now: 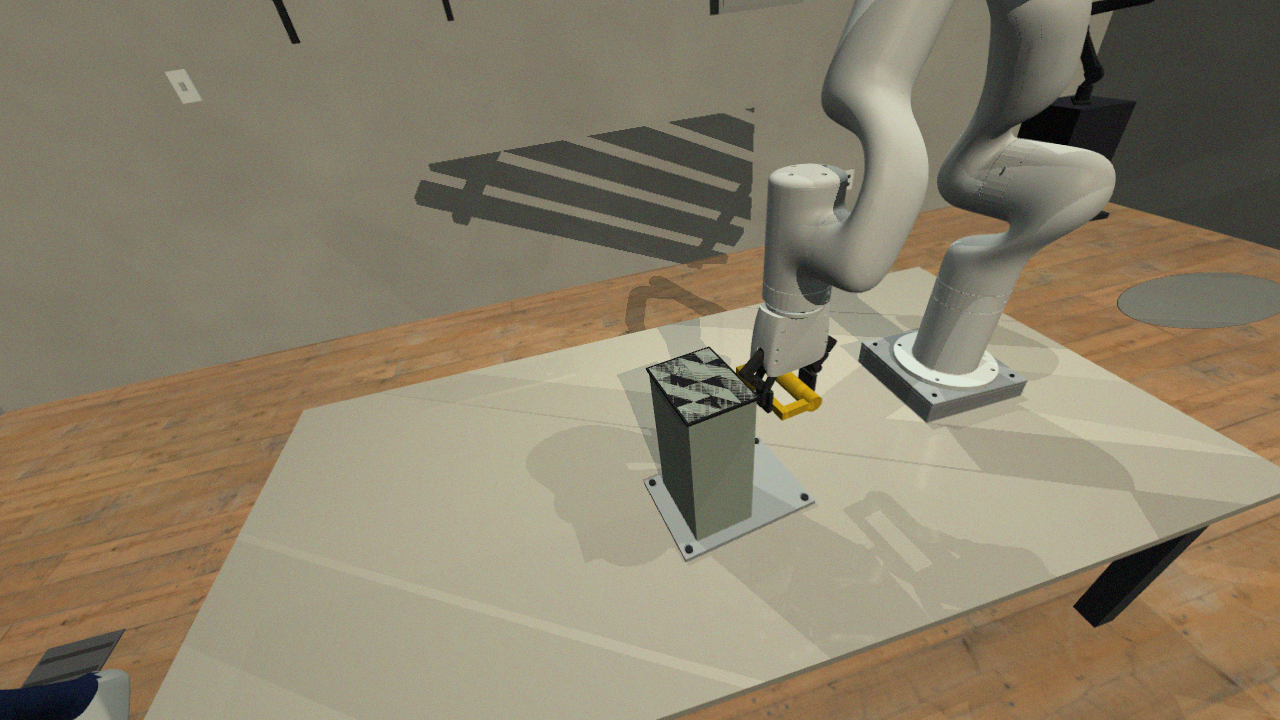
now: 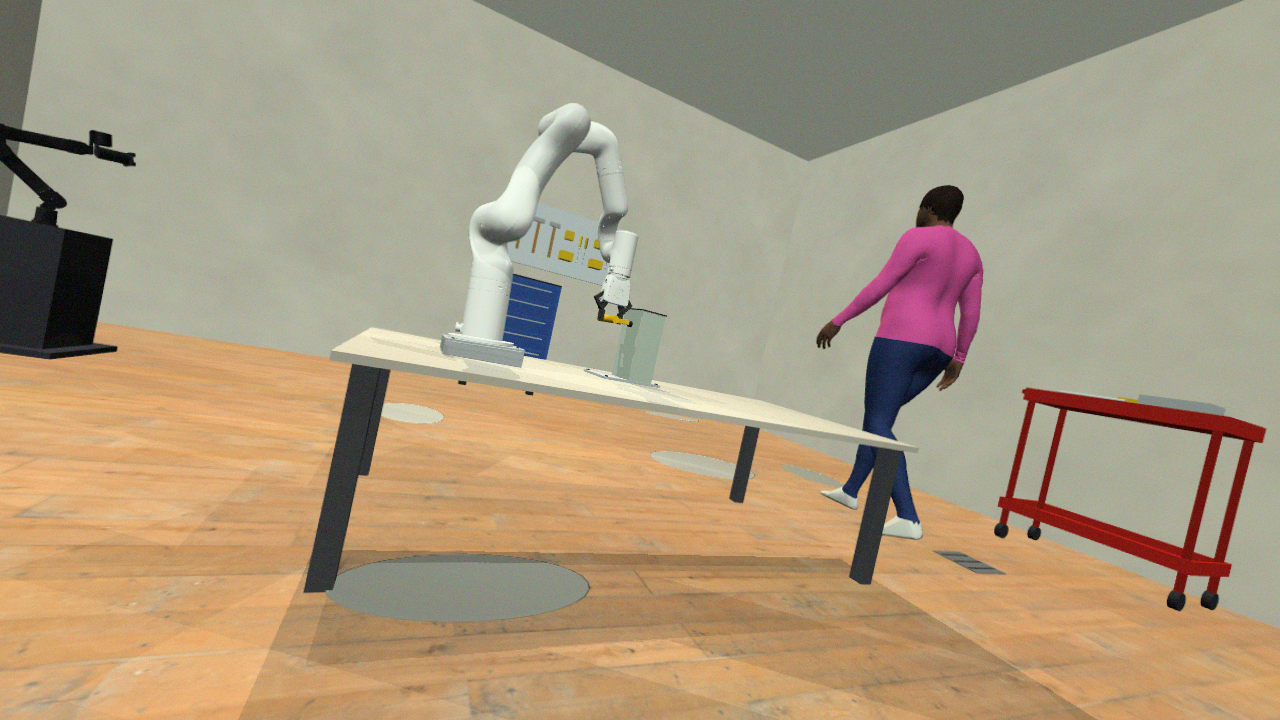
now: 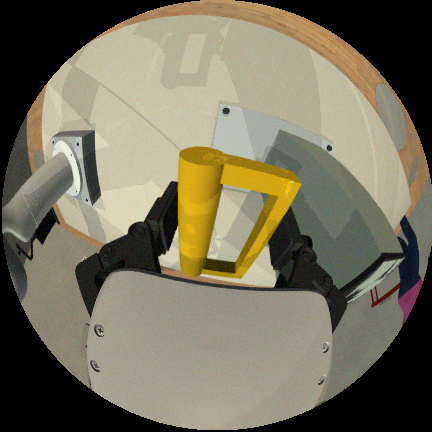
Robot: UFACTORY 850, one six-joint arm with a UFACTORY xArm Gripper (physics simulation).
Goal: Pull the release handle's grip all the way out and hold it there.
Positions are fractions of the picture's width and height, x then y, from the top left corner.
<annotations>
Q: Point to a bolted plate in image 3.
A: At 0.55, 0.30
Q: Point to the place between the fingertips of my gripper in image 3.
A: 0.53, 0.48
</annotations>
